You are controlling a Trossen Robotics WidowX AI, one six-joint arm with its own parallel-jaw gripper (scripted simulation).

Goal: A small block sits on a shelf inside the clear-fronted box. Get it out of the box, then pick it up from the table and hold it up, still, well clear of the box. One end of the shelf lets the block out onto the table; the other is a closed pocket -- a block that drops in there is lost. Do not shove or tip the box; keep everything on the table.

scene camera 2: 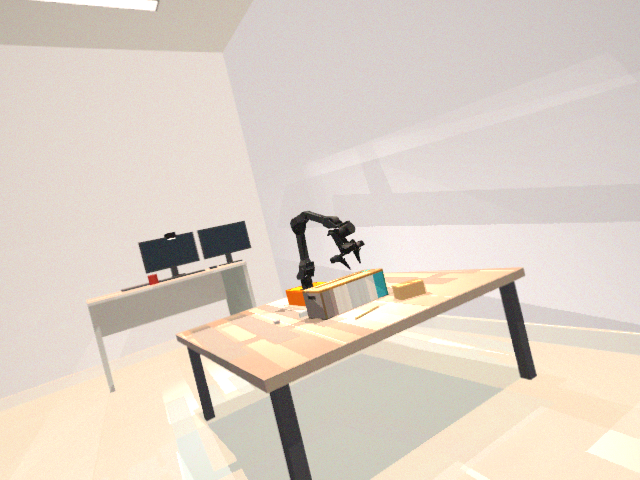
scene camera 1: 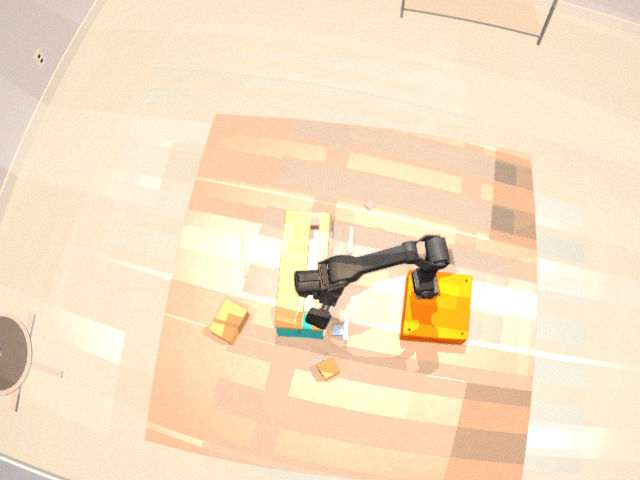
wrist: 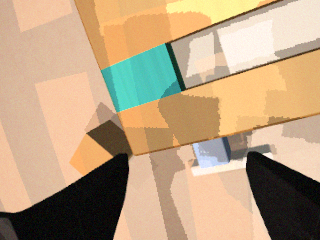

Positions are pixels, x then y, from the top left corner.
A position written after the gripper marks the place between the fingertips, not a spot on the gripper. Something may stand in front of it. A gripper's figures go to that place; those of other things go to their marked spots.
The gripper [scene camera 1: 322, 312] is 1.58 m from the lens. A tan block [scene camera 1: 227, 325] is 1.70 m from the lens.
